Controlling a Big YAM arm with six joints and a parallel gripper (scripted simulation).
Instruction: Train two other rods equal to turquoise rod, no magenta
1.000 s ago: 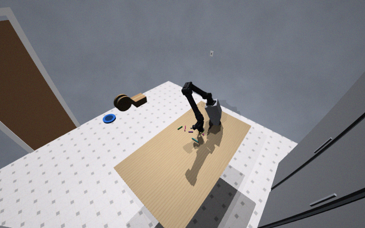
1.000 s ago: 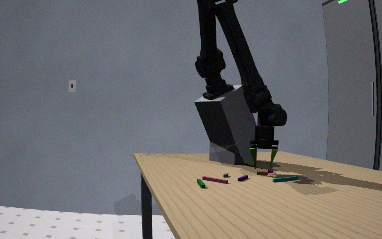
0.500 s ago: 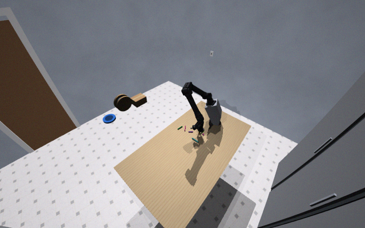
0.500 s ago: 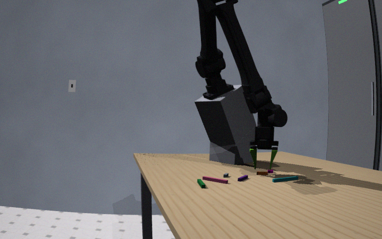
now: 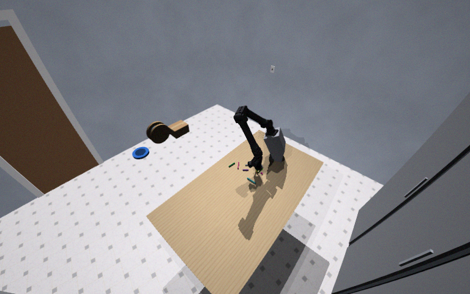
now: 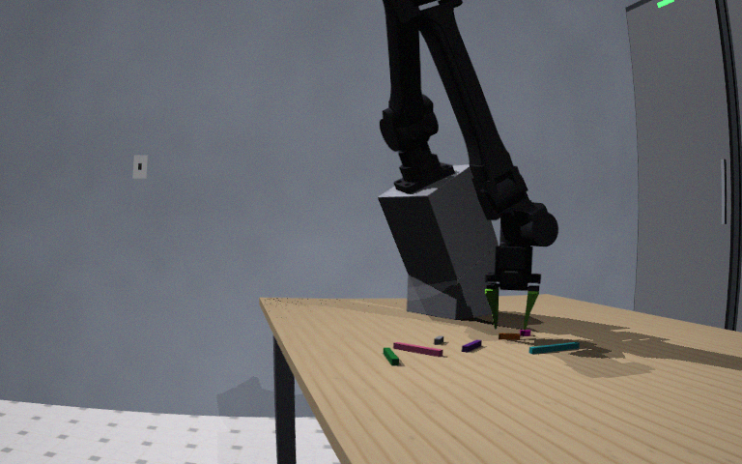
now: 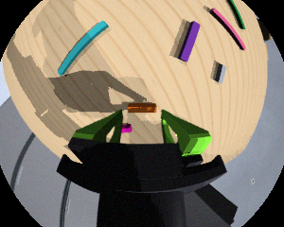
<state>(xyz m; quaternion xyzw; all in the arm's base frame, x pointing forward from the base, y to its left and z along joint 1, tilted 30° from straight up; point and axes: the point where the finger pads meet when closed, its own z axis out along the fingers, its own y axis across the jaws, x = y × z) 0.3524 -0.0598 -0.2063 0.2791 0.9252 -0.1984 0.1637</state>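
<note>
My hand is 20 mm above the orange rod. The rest, counted from my hand: purple rod 50 mm ahead, 110 mm to the right, 20 mm below; magenta rod 20 mm behind, 50 mm to the left, 20 mm below; turquoise rod 130 mm ahead, 10 mm to the left, 20 mm below.
</note>
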